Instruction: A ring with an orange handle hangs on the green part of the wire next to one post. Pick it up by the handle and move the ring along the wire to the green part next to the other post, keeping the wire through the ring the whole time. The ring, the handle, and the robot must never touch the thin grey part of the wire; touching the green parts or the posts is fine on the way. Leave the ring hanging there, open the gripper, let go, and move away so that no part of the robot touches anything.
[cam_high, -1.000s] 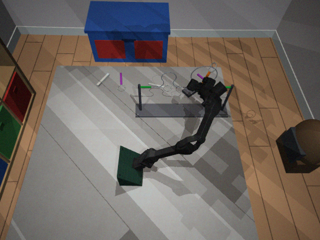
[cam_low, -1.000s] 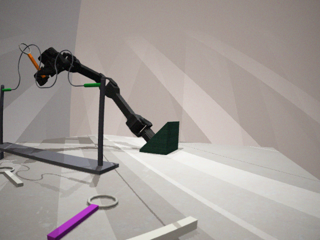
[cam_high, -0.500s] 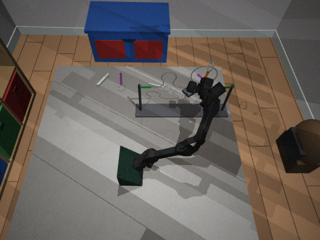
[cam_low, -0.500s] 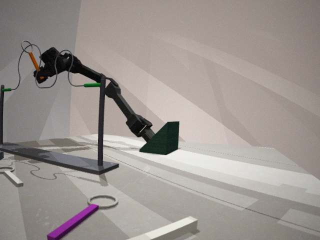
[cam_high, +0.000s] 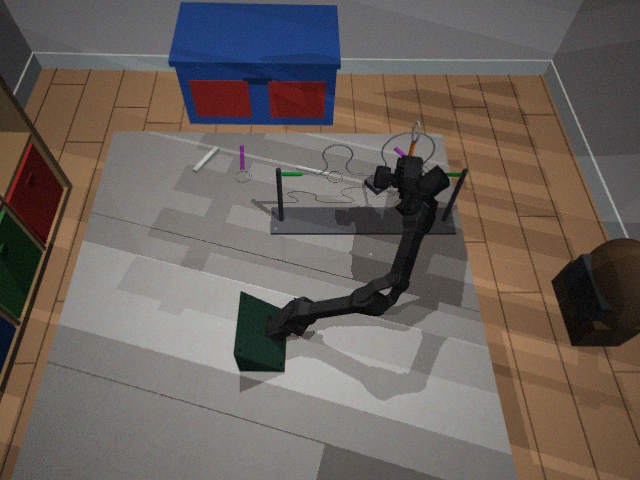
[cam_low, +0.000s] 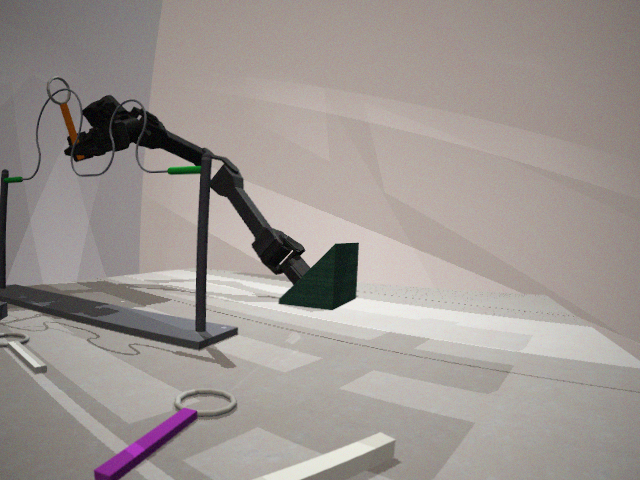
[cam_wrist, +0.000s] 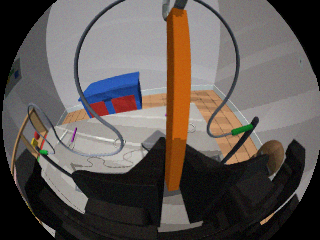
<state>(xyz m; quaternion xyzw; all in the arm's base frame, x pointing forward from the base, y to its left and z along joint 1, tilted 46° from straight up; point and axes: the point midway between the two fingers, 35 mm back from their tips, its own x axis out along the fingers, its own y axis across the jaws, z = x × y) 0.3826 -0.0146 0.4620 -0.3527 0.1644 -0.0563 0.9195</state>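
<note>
The ring with orange handle lies 1 cm ahead of my gripper tip, 1 cm to the right of it and 9 cm above it. From my gripper tip the other things lie so: white-handled ring 21 cm ahead, 25 cm to the left, 31 cm below; then grey box 20 cm ahead, 4 cm to the left, 30 cm below; then purple-handled ring 21 cm ahead, 56 cm to the left, 31 cm below.
</note>
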